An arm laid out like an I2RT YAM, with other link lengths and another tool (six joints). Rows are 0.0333 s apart.
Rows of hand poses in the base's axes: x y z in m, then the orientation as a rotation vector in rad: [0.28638, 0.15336, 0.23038, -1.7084, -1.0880, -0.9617]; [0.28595, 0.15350, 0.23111, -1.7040, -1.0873, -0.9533]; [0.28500, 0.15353, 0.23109, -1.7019, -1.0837, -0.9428]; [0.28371, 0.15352, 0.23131, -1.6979, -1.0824, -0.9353]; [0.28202, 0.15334, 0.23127, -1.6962, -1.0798, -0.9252]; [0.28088, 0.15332, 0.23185, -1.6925, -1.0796, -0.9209]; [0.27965, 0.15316, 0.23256, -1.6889, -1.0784, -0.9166]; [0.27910, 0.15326, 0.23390, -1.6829, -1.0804, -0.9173]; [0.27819, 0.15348, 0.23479, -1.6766, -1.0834, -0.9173]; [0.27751, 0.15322, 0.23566, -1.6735, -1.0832, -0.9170]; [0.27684, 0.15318, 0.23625, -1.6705, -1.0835, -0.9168]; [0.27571, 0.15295, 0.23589, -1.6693, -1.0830, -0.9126]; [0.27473, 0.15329, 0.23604, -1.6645, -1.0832, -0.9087]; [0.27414, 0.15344, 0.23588, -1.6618, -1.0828, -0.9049]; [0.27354, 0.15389, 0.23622, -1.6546, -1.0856, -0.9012]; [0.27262, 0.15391, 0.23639, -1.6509, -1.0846, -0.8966]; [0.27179, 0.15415, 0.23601, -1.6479, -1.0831, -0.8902]
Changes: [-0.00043, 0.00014, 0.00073, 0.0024, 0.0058, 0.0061]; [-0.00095, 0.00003, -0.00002, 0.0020, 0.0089, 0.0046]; [-0.00129, -0.00001, 0.00022, 0.0026, 0.0055, 0.0052]; [-0.00169, -0.00018, -0.00004, 0.0012, 0.0081, 0.0046]; [-0.00114, -0.00002, 0.00058, 0.0022, 0.0028, 0.0040]; [-0.00123, -0.00016, 0.00071, 0.0027, 0.0033, 0.0035]; [-0.00055, 0.00010, 0.00134, 0.0035, -0.0019, 0.0038]; [-0.00091, 0.00022, 0.00089, 0.0030, -0.0020, 0.0048]; [-0.00068, -0.00026, 0.00087, 0.0023, 0.0001, 0.0018]; [-0.00067, -0.00004, 0.00059, 0.0020, -0.0002, 0.0019]; [-0.00113, -0.00023, -0.00036, 0.0005, 0.0030, 0.0025]; [-0.00098, 0.00034, 0.00015, 0.0028, 0.0022, 0.0046]; [-0.00059, 0.00015, -0.00016, 0.0016, 0.0026, 0.0032]; [-0.00060, 0.00045, 0.00034, 0.0032, 0.0006, 0.0070]; [-0.00092, 0.00002, 0.00017, 0.0025, 0.0034, 0.0039]; [-0.00083, 0.00024, -0.00038, 0.0020, 0.0049, 0.0041]
